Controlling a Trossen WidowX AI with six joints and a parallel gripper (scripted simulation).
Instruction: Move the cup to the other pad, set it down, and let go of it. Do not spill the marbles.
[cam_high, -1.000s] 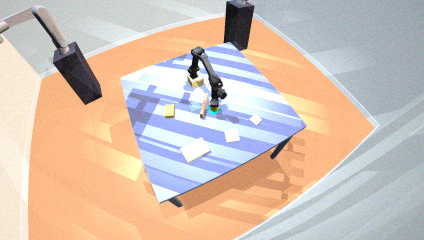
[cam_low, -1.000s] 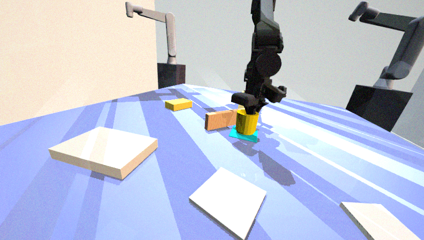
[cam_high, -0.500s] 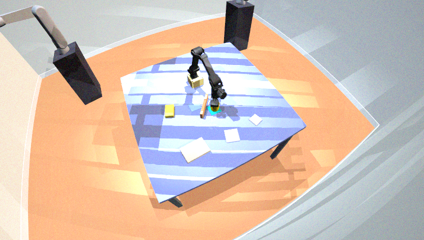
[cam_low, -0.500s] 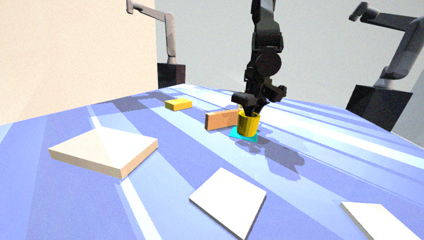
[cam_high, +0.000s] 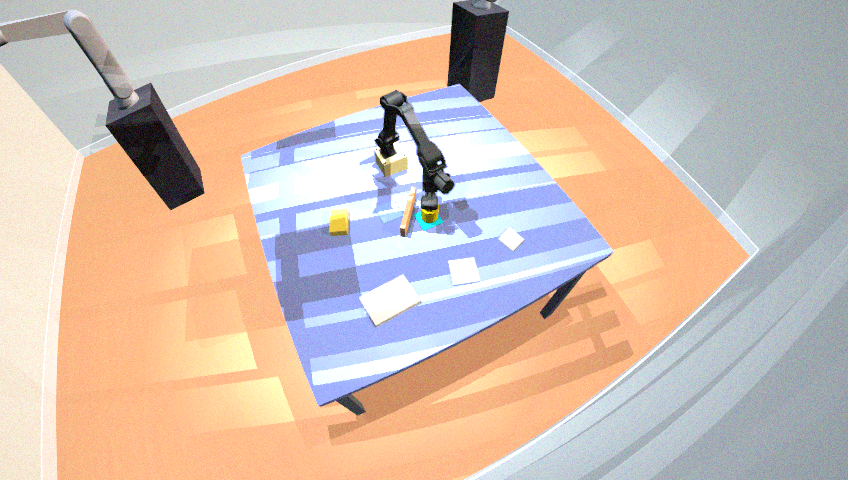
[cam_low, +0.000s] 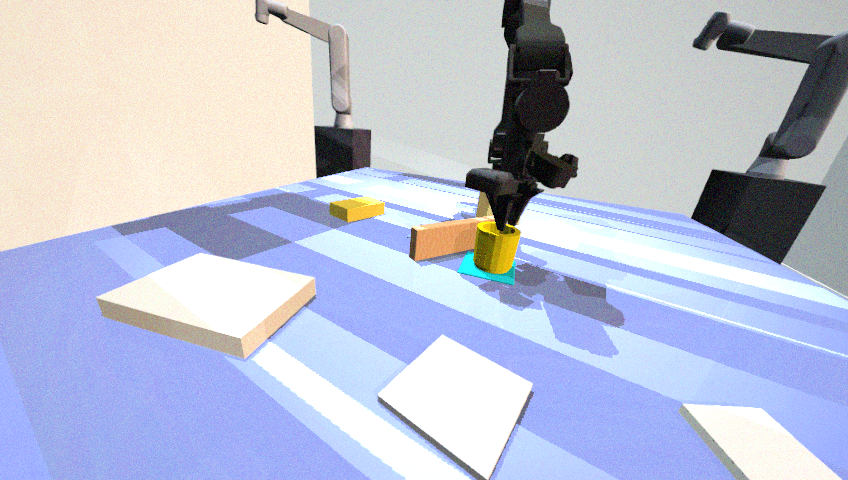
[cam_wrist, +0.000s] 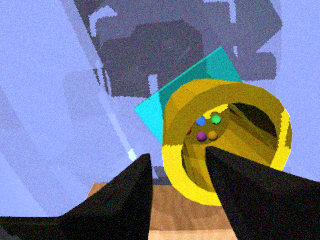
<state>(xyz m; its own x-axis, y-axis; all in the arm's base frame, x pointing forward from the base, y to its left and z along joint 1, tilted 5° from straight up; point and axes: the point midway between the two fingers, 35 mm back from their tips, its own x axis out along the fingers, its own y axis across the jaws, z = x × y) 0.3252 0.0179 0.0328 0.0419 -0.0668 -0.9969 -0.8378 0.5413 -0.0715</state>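
Now: gripper tip 20 mm short of the yellow cup, 10 mm to the left of it and 30 mm above it. From my gripper tip the other things lie so: cyan pad (30 mm ahead, 20 mm to the right, 70 mm below); orange bar (30 mm behind, 80 mm to the right, 50 mm below).
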